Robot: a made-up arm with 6 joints.
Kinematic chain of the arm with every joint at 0, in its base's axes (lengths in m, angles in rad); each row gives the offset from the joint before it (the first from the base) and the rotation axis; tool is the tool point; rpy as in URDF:
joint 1: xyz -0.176 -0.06 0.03 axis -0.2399 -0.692 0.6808
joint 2: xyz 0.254 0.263 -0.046 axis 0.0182 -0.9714 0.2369
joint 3: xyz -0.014 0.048 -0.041 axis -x
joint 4: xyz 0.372 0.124 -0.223 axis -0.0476 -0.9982 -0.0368
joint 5: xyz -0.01 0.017 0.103 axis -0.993 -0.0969 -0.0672
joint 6: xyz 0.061 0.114 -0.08 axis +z
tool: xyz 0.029 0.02 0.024 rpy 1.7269 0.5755 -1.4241
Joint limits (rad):
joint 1: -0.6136..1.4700
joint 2: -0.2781..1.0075
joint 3: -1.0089..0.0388
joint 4: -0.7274..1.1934
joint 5: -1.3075..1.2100
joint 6: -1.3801..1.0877
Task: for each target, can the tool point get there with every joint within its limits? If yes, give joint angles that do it. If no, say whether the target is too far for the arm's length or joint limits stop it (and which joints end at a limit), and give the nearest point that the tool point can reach.
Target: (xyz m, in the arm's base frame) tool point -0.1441 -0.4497 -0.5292
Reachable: no: joint limits stop it (at a limit: joint 1, joint 2, joint 3, joint 4, joint 5, joint 6) | nearest point 0.3108 0.1890 -0.6291 | short by 0.790 m
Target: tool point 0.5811 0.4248 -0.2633
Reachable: yes | joints -0.2314 0.1739 -0.0705 0.2056 0.4501 0.3227
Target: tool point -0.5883 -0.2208 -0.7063
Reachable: no: joint limits stop it (at a limit: joint 1, joint 2, joint 3, joint 4) | nearest point -0.5656 0.3618 -0.1630 | short by 0.797 m
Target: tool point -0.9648 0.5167 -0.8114
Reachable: no: too far | nearest point -0.6336 0.4920 -0.1775 | short by 0.716 m
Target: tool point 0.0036 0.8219 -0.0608
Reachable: yes | joints 0.9901 -0.1124 -0.2713 0.6723 -0.0267 0.8090
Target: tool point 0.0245 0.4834 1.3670
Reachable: no: too far | nearest point 0.0613 0.6038 0.4929 | short by 0.883 m
